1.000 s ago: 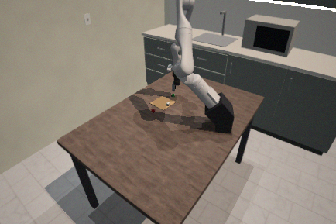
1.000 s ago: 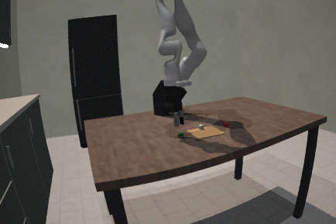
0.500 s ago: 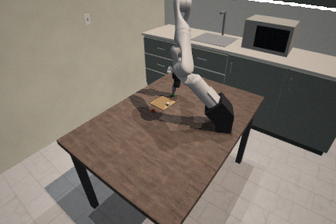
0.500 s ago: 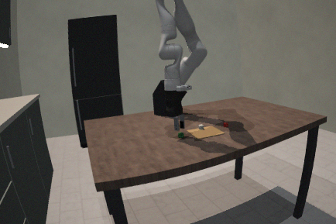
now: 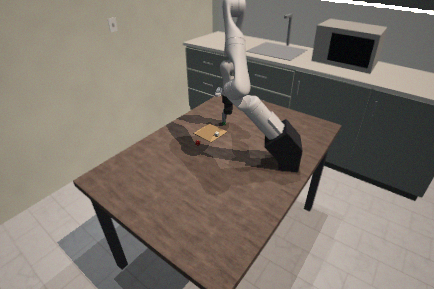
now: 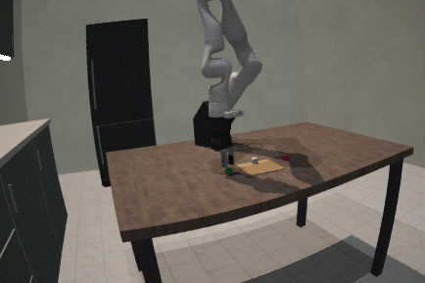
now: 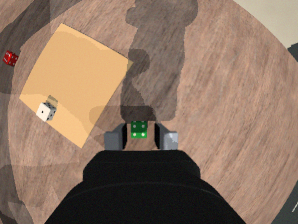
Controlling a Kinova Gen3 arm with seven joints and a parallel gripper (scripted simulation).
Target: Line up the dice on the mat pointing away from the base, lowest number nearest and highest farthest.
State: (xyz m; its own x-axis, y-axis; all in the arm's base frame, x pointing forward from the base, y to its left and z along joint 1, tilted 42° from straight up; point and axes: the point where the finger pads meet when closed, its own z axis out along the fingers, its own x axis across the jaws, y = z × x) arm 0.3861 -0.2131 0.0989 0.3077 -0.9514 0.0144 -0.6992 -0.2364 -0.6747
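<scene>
Right now my hand is 4 cm above the green die. The rest, counted from my hand: red die 26 cm to the left, 4 cm below, 1 cm ahead; then white die 13 cm to the left, 3 cm below, 3 cm behind; then tan mat 12 cm to the left, 4 cm below, 2 cm ahead.
</scene>
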